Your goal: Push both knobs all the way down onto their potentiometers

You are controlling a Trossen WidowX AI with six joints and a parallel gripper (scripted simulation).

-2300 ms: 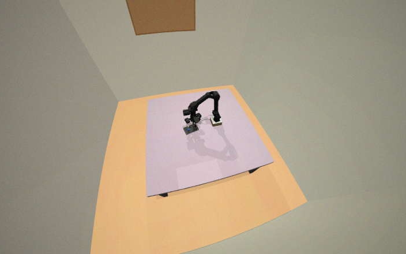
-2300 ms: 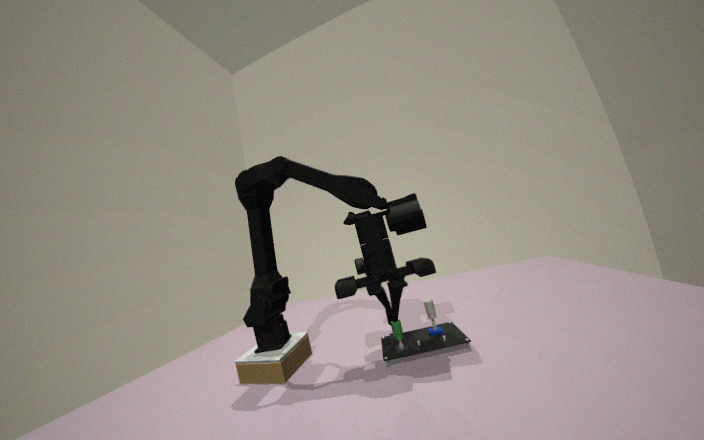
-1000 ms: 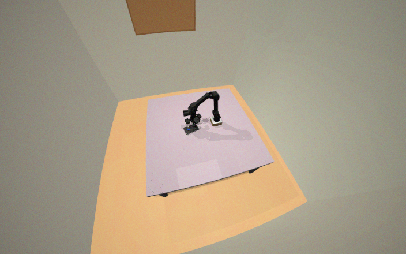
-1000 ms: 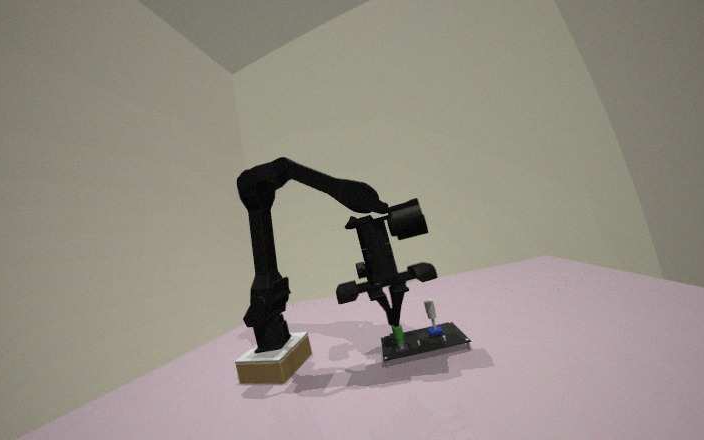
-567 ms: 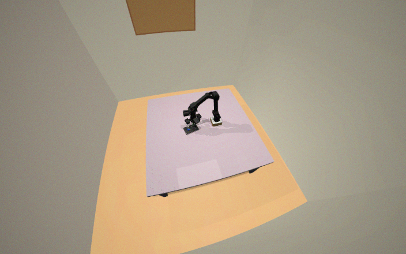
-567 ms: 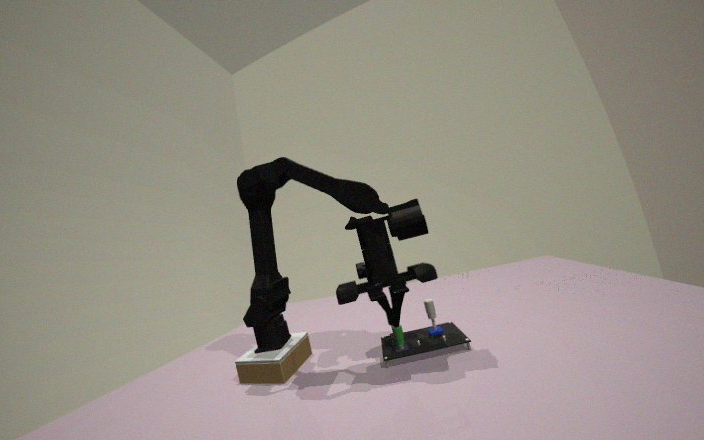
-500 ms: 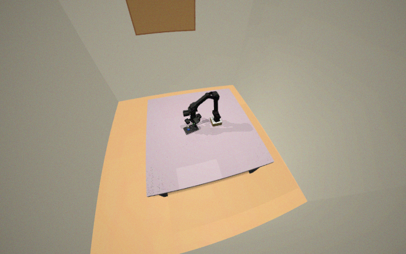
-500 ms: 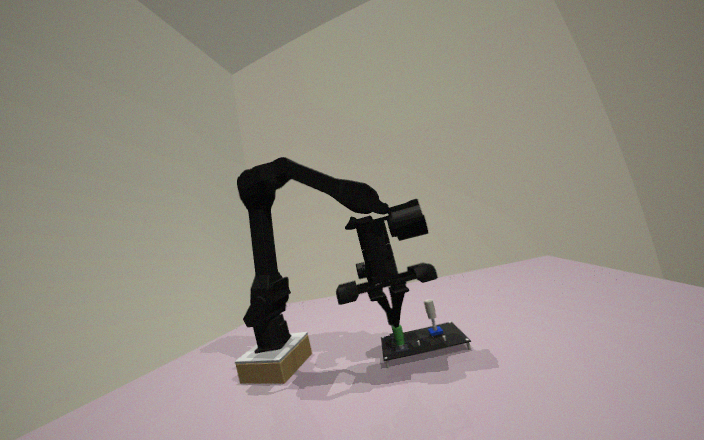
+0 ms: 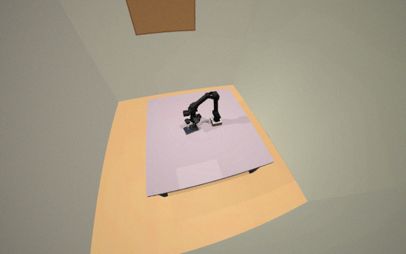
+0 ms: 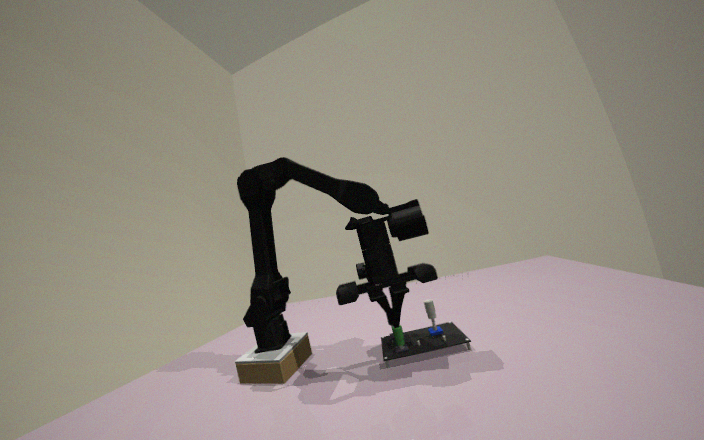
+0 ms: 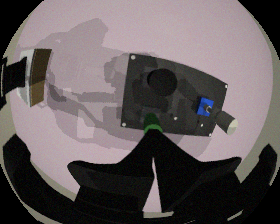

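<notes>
The green knob lies 20 mm below my gripper tip. Round my gripper tip: white knob 70 mm ahead, 30 mm to the left, 10 mm above.
</notes>
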